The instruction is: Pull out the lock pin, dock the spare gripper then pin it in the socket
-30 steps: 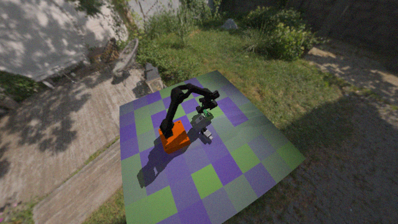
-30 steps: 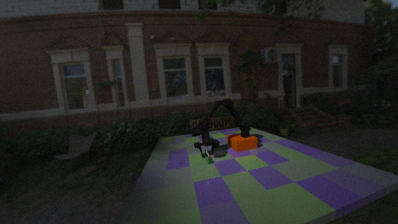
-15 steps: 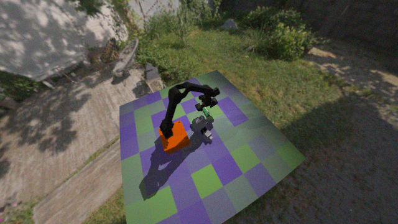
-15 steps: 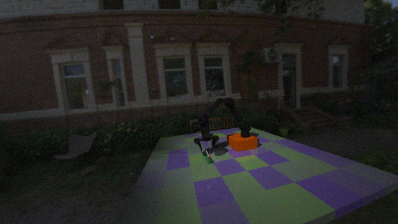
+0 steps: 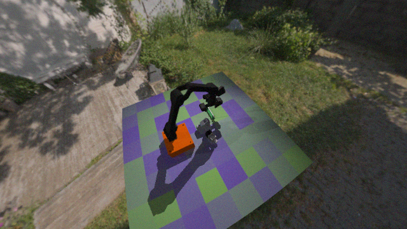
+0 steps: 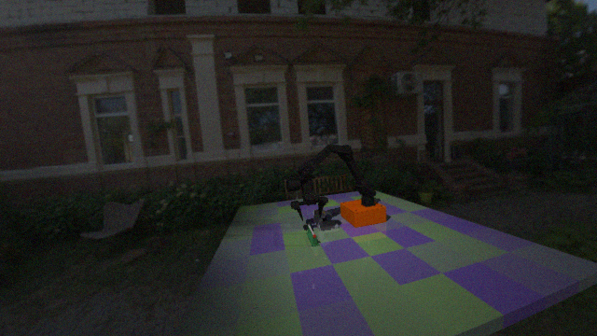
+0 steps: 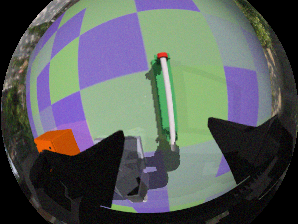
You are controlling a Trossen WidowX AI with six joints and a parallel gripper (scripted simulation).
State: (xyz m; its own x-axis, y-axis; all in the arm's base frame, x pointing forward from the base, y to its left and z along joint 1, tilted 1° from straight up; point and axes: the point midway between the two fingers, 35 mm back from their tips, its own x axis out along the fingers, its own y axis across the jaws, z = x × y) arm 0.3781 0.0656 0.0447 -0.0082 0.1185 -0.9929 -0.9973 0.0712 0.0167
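The spare gripper lies 20 cm to the right of my gripper tip, 11 cm behind it and 7 cm below it. From my gripper tip the other things lie so: grey mount: 10 cm behind, 8 cm to the right, 4 cm below; then green strip: 7 cm below, 2 cm to the left, 1 cm ahead.
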